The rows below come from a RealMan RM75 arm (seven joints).
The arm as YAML. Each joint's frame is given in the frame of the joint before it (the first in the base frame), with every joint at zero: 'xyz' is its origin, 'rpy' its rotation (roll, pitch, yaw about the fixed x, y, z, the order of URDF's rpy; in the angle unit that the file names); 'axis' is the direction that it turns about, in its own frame. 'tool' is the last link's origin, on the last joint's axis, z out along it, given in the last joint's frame.
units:
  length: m
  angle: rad
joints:
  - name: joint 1
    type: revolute
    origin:
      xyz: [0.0, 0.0, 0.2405]
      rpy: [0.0, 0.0, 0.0]
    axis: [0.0, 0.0, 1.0]
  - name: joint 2
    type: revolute
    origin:
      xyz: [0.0, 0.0, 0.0]
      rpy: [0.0, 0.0, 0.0]
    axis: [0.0, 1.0, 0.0]
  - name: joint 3
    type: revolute
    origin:
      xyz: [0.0, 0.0, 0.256]
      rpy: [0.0, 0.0, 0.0]
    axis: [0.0, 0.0, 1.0]
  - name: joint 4
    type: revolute
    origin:
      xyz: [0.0, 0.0, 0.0]
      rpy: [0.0, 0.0, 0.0]
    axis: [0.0, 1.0, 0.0]
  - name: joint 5
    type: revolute
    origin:
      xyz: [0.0, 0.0, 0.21]
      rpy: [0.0, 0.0, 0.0]
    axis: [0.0, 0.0, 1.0]
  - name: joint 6
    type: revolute
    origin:
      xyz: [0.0, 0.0, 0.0]
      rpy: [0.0, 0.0, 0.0]
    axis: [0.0, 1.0, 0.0]
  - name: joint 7
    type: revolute
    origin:
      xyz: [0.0, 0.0, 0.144]
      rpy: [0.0, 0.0, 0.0]
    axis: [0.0, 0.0, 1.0]
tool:
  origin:
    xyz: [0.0, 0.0, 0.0]
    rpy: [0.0, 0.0, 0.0]
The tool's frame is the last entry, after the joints.
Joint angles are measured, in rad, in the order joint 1, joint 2, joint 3, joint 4, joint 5, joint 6, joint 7. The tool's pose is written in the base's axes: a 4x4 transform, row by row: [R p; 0 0 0 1], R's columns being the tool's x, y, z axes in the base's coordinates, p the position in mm. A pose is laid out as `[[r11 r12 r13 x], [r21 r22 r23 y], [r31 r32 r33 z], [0 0 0 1]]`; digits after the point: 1 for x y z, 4 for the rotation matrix.
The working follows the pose.
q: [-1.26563 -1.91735 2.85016 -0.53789 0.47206 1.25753 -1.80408]
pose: [[0.7657 0.5274 -0.3681 -216.3], [0.6383 -0.6933 0.3345 463.7], [-0.0789 -0.4911 -0.8675 64.3], [0 0 0 1]]
Where each joint sits with the arm in this pose, in the base's axes (m; each line is computed from the numbers above, not from the rounded line before):
joint 1: 0.0000 0.0000 0.2405
joint 2: 0.0000 0.0000 0.2405
joint 3: -0.0723 0.2297 0.1535
joint 4: -0.0723 0.2297 0.1535
joint 5: -0.1633 0.4155 0.1892
joint 6: -0.1633 0.4155 0.1892
joint 7: -0.2163 0.4637 0.0643
the tool: -0.2163 0.4637 0.0643

